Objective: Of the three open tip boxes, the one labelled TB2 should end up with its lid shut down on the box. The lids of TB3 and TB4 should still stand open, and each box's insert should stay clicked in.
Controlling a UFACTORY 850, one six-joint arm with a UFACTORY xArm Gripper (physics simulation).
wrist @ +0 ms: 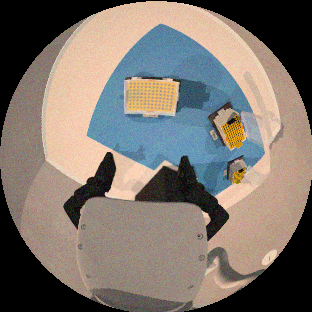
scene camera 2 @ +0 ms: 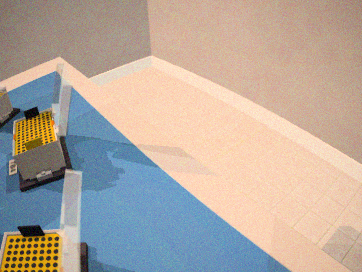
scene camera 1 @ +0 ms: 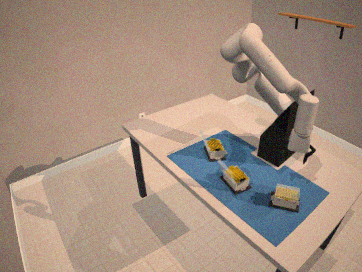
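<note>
The near-right tip box (scene camera 1: 286, 196) (wrist: 151, 96) has its clear lid down over its yellow insert. The middle box (scene camera 1: 236, 179) (scene camera 2: 40, 160) (wrist: 230, 129) has its clear lid (scene camera 2: 64, 107) (wrist: 254, 129) standing open. The far box (scene camera 1: 215, 149) (scene camera 2: 32, 252) (wrist: 236, 170) also has its lid (scene camera 2: 72, 205) (wrist: 256, 177) standing open. Yellow inserts show inside both open boxes. The labels are too blurred to read. My gripper (scene camera 1: 309, 154) (wrist: 145, 161) is open and empty, raised behind the near-right box and apart from it.
The boxes stand in a row on a blue mat (scene camera 1: 260, 220) (scene camera 2: 130, 200) (wrist: 165, 50) on the pale table (scene camera 1: 170, 112). A black angular block (scene camera 1: 277, 137) (wrist: 159, 185) stands at the mat's back edge, beside the arm. A wooden rail (scene camera 1: 316, 20) is on the wall.
</note>
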